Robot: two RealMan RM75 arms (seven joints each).
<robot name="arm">
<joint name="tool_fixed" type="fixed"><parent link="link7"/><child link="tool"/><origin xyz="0 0 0"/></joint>
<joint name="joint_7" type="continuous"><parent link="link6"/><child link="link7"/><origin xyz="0 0 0.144"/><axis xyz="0 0 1"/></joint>
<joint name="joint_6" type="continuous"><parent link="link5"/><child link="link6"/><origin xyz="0 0 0"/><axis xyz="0 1 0"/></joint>
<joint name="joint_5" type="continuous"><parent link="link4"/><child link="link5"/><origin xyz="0 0 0.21"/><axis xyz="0 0 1"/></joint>
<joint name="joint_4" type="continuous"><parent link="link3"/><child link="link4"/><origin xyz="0 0 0"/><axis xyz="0 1 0"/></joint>
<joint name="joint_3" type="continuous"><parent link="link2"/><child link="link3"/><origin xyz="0 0 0.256"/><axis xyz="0 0 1"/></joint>
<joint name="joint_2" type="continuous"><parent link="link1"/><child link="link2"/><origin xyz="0 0 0"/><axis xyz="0 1 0"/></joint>
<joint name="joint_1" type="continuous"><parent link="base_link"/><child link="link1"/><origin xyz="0 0 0.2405"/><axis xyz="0 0 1"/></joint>
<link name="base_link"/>
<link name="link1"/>
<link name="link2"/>
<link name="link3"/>
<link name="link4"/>
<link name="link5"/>
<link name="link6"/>
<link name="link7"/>
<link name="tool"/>
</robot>
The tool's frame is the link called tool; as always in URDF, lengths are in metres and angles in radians. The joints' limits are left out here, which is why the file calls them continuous.
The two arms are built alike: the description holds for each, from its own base.
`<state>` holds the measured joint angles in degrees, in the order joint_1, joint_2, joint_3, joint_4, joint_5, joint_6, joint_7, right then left.
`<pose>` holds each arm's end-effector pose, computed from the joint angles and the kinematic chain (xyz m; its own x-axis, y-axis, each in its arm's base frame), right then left.
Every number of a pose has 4 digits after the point.
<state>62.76 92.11 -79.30 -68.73 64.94 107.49 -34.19 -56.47 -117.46 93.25 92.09 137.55 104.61 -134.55</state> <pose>0.0301 0.3971 0.1296 0.8928 -0.3464 0.2880 -0.2991 -0.9339 -0.1959 -0.0031 0.3156 -0.0142 0.8810 -0.1926 -0.4322 -0.2356 -0.9707 -0.0476</pose>
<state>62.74 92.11 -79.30 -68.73 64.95 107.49 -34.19 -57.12 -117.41 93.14 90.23 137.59 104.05 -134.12</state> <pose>0.0302 0.3971 0.1296 0.8927 -0.3466 0.2879 -0.2994 -0.9338 -0.1958 -0.0040 0.3194 -0.0166 0.8799 -0.1867 -0.4369 -0.2279 -0.9727 -0.0434</pose>
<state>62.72 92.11 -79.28 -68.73 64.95 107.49 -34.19 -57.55 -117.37 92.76 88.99 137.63 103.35 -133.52</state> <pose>0.0303 0.3971 0.1296 0.8927 -0.3470 0.2875 -0.2998 -0.9337 -0.1958 -0.0039 0.3232 -0.0174 0.8817 -0.1851 -0.4340 -0.2267 -0.9729 -0.0456</pose>
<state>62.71 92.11 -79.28 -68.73 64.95 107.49 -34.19 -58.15 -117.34 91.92 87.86 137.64 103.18 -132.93</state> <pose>0.0304 0.3971 0.1296 0.8926 -0.3471 0.2875 -0.3000 -0.9336 -0.1958 -0.0030 0.3268 -0.0167 0.8838 -0.1818 -0.4310 -0.2232 -0.9736 -0.0469</pose>
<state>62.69 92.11 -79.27 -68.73 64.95 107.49 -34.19 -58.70 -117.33 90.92 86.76 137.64 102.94 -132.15</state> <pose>0.0305 0.3971 0.1297 0.8926 -0.3475 0.2874 -0.3004 -0.9335 -0.1959 -0.0020 0.3307 -0.0156 0.8871 -0.1800 -0.4251 -0.2212 -0.9740 -0.0490</pose>
